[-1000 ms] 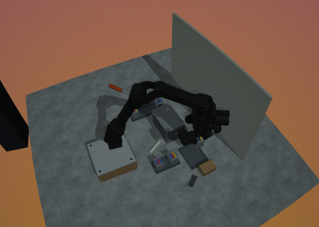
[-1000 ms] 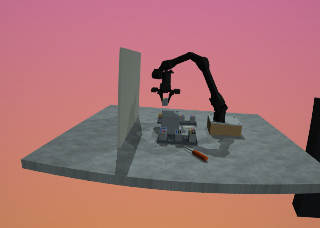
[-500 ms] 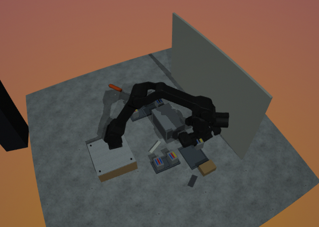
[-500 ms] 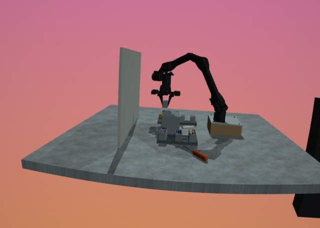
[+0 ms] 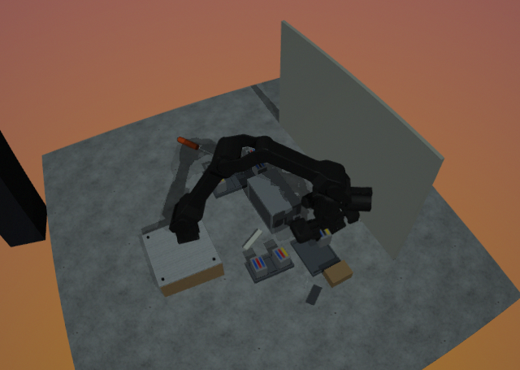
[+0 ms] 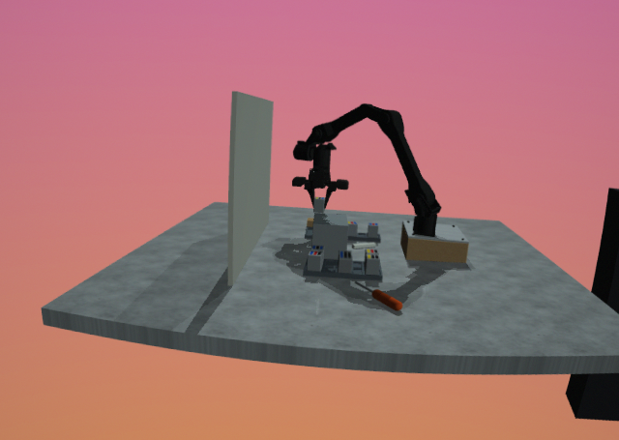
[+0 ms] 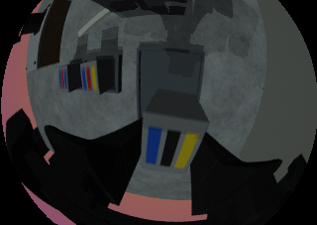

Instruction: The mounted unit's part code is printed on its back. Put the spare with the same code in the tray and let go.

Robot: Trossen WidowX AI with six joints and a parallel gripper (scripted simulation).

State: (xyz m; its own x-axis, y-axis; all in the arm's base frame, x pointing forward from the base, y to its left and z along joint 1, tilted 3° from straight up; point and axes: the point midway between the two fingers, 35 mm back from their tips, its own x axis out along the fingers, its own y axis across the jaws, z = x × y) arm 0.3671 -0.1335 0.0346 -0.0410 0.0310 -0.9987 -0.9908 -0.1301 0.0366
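Right now the dark tray is 10 mm behind my gripper tip and 90 mm below it. From my gripper tip the other things lie so: grey spare: 20 mm above; then pale strip: 180 mm behind, 100 mm to the left, 90 mm below; then tan block: 30 mm ahead, 90 mm to the right, 80 mm below.
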